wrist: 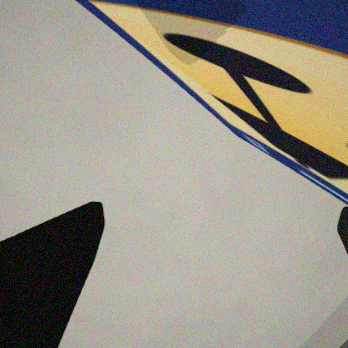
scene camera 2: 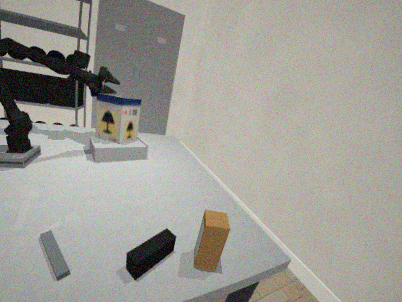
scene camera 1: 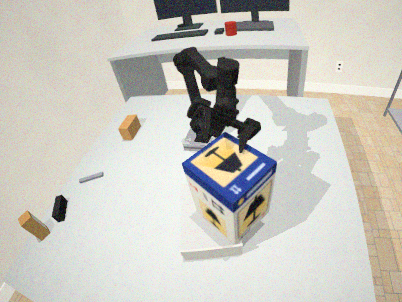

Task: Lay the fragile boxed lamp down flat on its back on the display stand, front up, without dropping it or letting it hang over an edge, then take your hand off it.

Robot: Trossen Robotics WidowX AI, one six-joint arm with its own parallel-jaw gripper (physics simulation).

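Frame: origin at the arm's base, x back, y left, z down, level; centimetres.
Where they show: gripper, between the fingertips: (wrist: 222, 216) (scene camera 2: 118, 88) (scene camera 1: 224, 146); arm's base, origin of its link: (scene camera 2: 20, 150).
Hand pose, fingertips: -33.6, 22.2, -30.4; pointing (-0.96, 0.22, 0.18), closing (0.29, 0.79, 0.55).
Things, the pixels of their centre, and the offset from my fingertips, as dx, dy, dz. "spot": a spot on its surface instead.
- box's top, a spot on its surface: (wrist: 280, 100) spot: +1.9, -2.0, +3.8
- black block, middle of its body: (scene camera 2: 152, 251) (scene camera 1: 59, 208) -20.4, -70.6, +31.9
- grey bar, middle of its body: (scene camera 2: 53, 252) (scene camera 1: 91, 177) +0.3, -68.2, +33.8
The boxed lamp (scene camera 1: 230, 187) (scene camera 2: 118, 120) stands upright on the display stand (scene camera 1: 212, 251) (scene camera 2: 120, 152). Its blue-rimmed end with a lamp picture faces up, and printed lamps on its sides stand upright. It is turned at an angle to the stand, with a lower corner near the stand's front right corner in scene camera 1; whether it overhangs there I cannot tell. In the wrist view the box's top (wrist: 280, 100) shows at upper right. My gripper (scene camera 1: 222, 144) (scene camera 2: 117, 87) (wrist: 222, 216) is open and empty, its fingers at the height of the box's top on the arm's side. Contact is unclear.
Orange blocks (scene camera 1: 130, 127) (scene camera 1: 34, 225) (scene camera 2: 212, 240), a black block (scene camera 1: 60, 208) (scene camera 2: 151, 253) and a grey bar (scene camera 1: 91, 177) (scene camera 2: 55, 255) are on the table, left of the stand in scene camera 1. A desk (scene camera 1: 250, 44) with monitors stands behind the arm.
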